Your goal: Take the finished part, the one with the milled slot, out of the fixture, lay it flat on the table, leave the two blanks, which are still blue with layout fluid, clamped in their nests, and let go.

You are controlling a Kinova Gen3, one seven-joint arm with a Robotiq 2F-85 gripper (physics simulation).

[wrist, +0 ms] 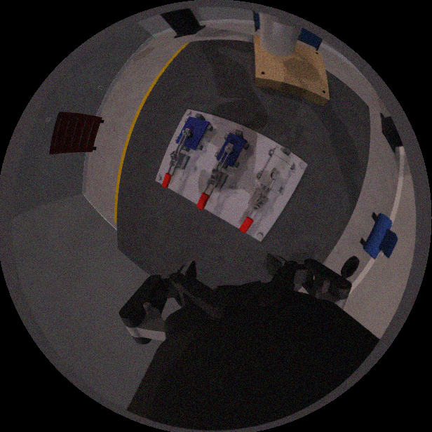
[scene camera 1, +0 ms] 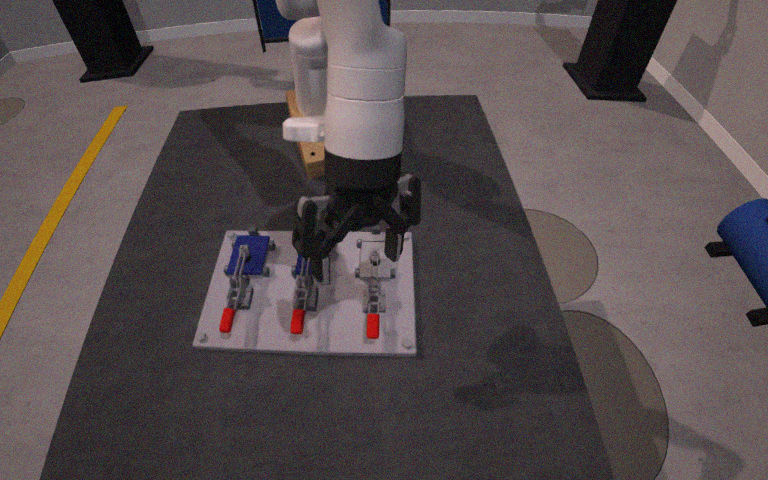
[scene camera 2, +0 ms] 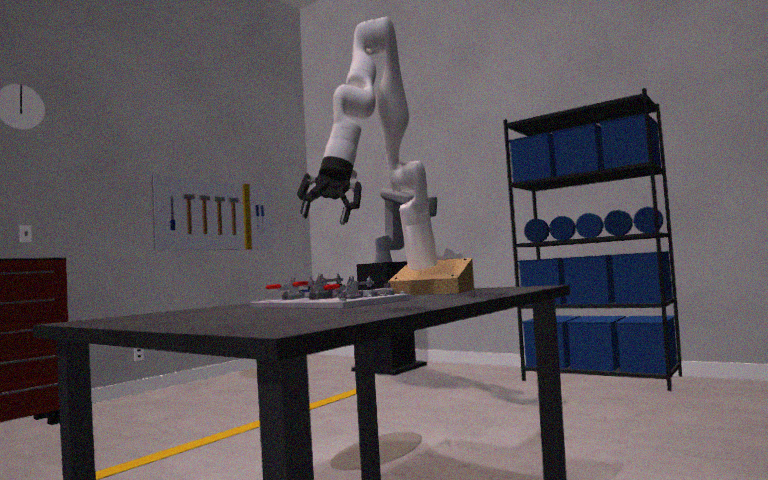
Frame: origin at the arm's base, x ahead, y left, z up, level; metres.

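Where they show: gripper, fingertip midpoint: [scene camera 1: 358,269] [scene camera 2: 322,220]; arm's base, link origin: [scene camera 1: 317,103] [scene camera 2: 422,265].
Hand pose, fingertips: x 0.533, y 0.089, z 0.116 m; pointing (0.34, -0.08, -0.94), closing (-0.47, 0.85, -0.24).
Observation:
Things, the pixels of their top centre, and the offset from my fingertips. "spot": a spot on its surface instead. Level surfaces: height alone.
- finished part, top centre: [scene camera 1: 375,254] [scene camera 2: 374,289] dx -0.143, dy +0.023, dz -0.168 m
- white fixture plate, top centre: [scene camera 1: 308,285] [scene camera 2: 328,297] dx -0.099, dy -0.090, dz -0.184 m
- toggle clamp with a red handle, surface spot: [scene camera 1: 372,326] spot: dx +0.000, dy +0.012, dz -0.148 m
- left blue blank, top centre: [scene camera 1: 248,253] dx -0.154, dy -0.196, dz -0.163 m
- middle blue blank, top centre: [scene camera 1: 309,255] dx -0.141, dy -0.087, dz -0.158 m
- dark table, surface height: dz -0.200 m
The finished part [scene camera 1: 385,270] [wrist: 283,163], pale metal, lies in the right-hand nest of the white fixture plate [scene camera 1: 260,335] [scene camera 2: 339,303] [wrist: 227,201]. A toggle clamp with a red handle [scene camera 1: 372,326] [wrist: 246,224] reaches over it; its slot is hard to make out. The left blue blank [scene camera 1: 258,254] [wrist: 199,127] and the middle blue blank [scene camera 1: 298,264] [wrist: 238,145] sit in their nests under clamp arms. My gripper [scene camera 1: 356,261] [scene camera 2: 324,217] [wrist: 231,265] is open and empty, high above the fixture. In scene camera 1 it partly hides the middle blank.
The fixture stands on the dark table [scene camera 1: 317,418] [scene camera 2: 186,328] [wrist: 175,240]. The wooden arm base [scene camera 1: 314,164] [scene camera 2: 436,277] [wrist: 290,80] stands behind it. Locating posts and the other two red handles [scene camera 1: 297,321] [scene camera 1: 226,320] stand up from the plate. A shelf rack [scene camera 2: 673,339] stands on the floor beyond the table.

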